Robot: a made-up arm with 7 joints. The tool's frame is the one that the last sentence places.
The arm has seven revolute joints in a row. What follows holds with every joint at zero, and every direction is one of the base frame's. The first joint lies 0.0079 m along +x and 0.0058 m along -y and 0.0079 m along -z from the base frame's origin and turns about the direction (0, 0.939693, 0.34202). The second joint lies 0.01 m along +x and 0.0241 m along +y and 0.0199 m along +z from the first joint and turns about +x. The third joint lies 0.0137 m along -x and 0.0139 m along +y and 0.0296 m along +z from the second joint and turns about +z. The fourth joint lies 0.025 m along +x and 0.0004 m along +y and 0.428 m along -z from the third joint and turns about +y. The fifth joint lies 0.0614 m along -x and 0.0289 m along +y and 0.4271 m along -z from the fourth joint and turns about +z. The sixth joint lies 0.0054 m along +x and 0.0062 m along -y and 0.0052 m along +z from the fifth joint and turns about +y. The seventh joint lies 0.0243 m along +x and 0.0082 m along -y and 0.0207 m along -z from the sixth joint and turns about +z. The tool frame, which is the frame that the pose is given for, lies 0.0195 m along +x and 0.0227 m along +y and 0.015 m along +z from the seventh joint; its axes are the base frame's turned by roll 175.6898, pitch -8.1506 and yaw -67.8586 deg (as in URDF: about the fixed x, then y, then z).
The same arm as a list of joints. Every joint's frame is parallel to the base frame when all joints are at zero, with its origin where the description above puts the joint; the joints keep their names.
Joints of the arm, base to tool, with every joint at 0 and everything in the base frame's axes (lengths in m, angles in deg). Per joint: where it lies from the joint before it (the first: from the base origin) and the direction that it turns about. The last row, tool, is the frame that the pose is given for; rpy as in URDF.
joint 1: xyz 0.0079 -0.0058 -0.0079 axis 0 0.9397 0.342
joint 2: xyz 0.01 0.0241 0.0199 axis 1 0 0
joint 3: xyz -0.0137 0.0139 0.0296 axis 0 0 1
joint 4: xyz 0.025 0.0004 -0.428 axis 0 1 0
joint 5: xyz -0.0614 0.0289 -0.4271 axis 0 0 1
joint 6: xyz 0.0054 -0.0062 0.0052 axis 0 1 0
joint 7: xyz 0.0243 -0.0082 -0.0207 axis 0 0 1
tool: xyz 0.0195 0.0227 0.015 rpy 175.69 -8.15 -67.86

